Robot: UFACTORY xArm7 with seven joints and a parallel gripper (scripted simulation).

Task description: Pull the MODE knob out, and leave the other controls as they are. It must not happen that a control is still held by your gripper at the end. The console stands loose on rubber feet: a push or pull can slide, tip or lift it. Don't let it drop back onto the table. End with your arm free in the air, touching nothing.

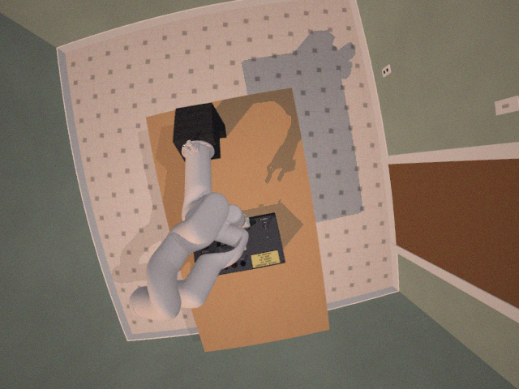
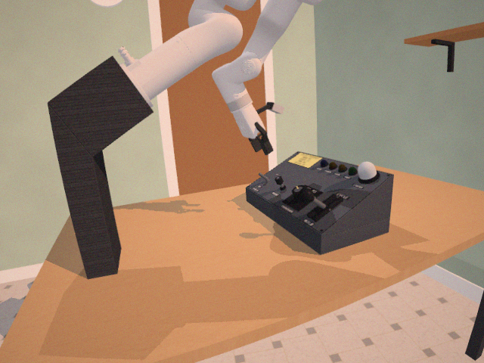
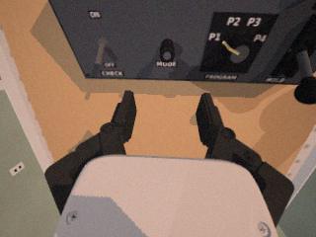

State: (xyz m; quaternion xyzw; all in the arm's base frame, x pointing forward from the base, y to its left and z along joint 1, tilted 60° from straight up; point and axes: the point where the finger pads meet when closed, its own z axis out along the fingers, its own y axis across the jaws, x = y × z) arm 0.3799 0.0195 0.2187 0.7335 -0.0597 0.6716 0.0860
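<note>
Now: the black mode knob 13 cm below my hand, 6 cm ahead of it and 2 cm to the right of it. Also, from my hand: dark grey console: 16 cm below, 9 cm to the right, 7 cm ahead; then program dial: 13 cm to the right, 13 cm below, 2 cm ahead; then check toggle: 14 cm below, 10 cm ahead, 9 cm to the left.
</note>
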